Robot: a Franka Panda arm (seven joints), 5 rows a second.
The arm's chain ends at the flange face. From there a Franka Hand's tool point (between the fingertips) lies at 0.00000 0.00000 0.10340 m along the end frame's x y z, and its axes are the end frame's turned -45 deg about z.
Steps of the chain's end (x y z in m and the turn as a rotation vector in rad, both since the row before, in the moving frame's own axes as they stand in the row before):
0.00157 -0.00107 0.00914 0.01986 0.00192 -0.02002
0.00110 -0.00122 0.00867 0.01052 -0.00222 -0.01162
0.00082 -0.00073 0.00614 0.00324 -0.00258 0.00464
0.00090 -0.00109 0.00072 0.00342 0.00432 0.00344
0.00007 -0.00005 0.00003 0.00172 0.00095 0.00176
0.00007 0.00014 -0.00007 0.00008 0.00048 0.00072
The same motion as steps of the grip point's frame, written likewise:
0.00345 -0.00097 0.00912 0.01269 0.01540 -0.02002
0.00224 -0.00102 0.00866 0.00901 0.00587 -0.01162
0.00115 -0.00036 0.00614 0.00412 0.00047 0.00464
0.00197 -0.00007 0.00072 -0.00064 0.00547 0.00344
0.00028 -0.00004 0.00003 0.00054 0.00189 0.00176
-0.00001 0.00018 -0.00007 -0.00028 0.00040 0.00072

